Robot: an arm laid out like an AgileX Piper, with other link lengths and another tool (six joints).
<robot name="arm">
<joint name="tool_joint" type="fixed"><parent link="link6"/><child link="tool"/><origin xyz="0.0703 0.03 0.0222" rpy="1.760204 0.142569 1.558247"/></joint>
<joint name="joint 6" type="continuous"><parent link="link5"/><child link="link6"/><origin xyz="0.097 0 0.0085" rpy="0 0 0"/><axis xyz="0.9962 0 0.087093"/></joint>
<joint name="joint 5" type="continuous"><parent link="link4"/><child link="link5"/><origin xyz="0 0 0" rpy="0 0 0"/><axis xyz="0 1 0"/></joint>
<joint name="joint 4" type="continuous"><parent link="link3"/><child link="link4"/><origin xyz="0.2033 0 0.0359" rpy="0 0 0"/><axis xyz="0.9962 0 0.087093"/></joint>
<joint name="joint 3" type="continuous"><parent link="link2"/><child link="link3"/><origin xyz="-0.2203 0 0.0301" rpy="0 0 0"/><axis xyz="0 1 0"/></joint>
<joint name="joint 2" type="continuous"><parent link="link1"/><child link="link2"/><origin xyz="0 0 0" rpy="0 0 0"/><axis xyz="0 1 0"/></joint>
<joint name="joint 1" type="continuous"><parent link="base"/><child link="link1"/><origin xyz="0 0 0.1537" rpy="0 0 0"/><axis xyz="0 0 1"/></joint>
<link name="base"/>
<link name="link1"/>
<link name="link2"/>
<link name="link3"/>
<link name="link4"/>
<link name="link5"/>
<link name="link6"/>
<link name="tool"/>
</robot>
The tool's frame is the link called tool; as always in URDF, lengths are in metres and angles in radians. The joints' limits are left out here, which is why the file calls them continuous.
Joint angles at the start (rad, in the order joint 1, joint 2, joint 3, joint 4, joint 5, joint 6):
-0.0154, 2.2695, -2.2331, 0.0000, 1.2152, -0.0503
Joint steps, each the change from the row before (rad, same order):
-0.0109, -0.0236, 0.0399, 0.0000, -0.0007, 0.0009
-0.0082, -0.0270, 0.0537, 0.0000, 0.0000, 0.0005
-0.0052, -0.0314, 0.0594, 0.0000, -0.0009, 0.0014
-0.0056, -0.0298, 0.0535, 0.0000, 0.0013, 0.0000
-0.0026, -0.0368, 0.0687, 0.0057, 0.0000, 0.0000
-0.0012, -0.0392, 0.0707, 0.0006, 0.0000, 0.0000
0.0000, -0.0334, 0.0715, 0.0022, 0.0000, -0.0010
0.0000, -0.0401, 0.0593, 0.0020, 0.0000, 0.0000
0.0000, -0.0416, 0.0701, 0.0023, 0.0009, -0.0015
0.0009, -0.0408, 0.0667, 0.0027, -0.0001, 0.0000
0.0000, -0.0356, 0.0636, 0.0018, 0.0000, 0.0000
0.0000, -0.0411, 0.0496, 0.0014, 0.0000, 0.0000
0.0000, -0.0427, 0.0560, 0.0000, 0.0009, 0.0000
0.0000, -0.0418, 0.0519, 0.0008, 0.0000, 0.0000
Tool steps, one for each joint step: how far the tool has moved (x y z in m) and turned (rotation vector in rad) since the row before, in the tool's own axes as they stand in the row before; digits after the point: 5 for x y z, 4 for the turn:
-0.00380, -0.00600, 0.00028, 0.0161, 0.0019, 0.0108
-0.00198, -0.00824, 0.00249, 0.0268, 0.0043, 0.0072
-0.00049, -0.00900, 0.00217, 0.0269, 0.0050, 0.0051
-0.00068, -0.00875, 0.00170, 0.0249, 0.0043, 0.0043
0.00198, -0.01093, 0.00270, 0.0305, 0.0114, 0.0015
0.00192, -0.01173, 0.00286, 0.0309, 0.0063, -0.0002
0.00285, -0.01202, 0.00571, 0.0370, 0.0088, -0.0025
0.00229, -0.01052, 0.00049, 0.0185, 0.0055, -0.0007
0.00288, -0.01272, 0.00329, 0.0285, 0.0072, -0.0025
0.00314, -0.01216, 0.00318, 0.0248, 0.0073, -0.0017
0.00264, -0.01170, 0.00470, 0.0272, 0.0069, -0.0009
0.00206, -0.00994, -0.00024, 0.0081, 0.0029, -0.0002
0.00216, -0.01132, 0.00151, 0.0140, 0.0026, -0.0005
0.00213, -0.01056, 0.00114, 0.0098, 0.0026, -0.0003

